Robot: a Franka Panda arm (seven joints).
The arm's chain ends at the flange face. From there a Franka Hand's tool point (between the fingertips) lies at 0.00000 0.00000 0.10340 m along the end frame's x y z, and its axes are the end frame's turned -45 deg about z.
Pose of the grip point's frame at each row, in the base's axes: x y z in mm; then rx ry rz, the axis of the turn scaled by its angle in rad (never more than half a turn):
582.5 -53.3 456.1 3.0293 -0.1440 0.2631
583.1 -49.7 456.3 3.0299 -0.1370 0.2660
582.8 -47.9 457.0 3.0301 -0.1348 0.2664
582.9 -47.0 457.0 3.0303 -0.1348 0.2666
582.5 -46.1 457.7 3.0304 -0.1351 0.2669
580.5 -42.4 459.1 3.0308 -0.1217 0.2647
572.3 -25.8 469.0 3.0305 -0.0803 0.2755
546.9 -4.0 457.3 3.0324 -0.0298 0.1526
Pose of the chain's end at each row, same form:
565.2 -42.4 557.5 2.8067 -1.3220 0.3068
565.6 -38.9 557.6 2.8107 -1.3159 0.3093
565.3 -37.2 558.3 2.8118 -1.3140 0.3096
565.4 -36.3 558.3 2.8120 -1.3141 0.3097
564.9 -35.4 559.0 2.8120 -1.3144 0.3099
563.0 -31.7 560.5 2.8172 -1.3017 0.3080
554.0 -15.3 570.2 2.8356 -1.2635 0.3189
536.7 6.9 559.6 2.8302 -1.2050 0.2051

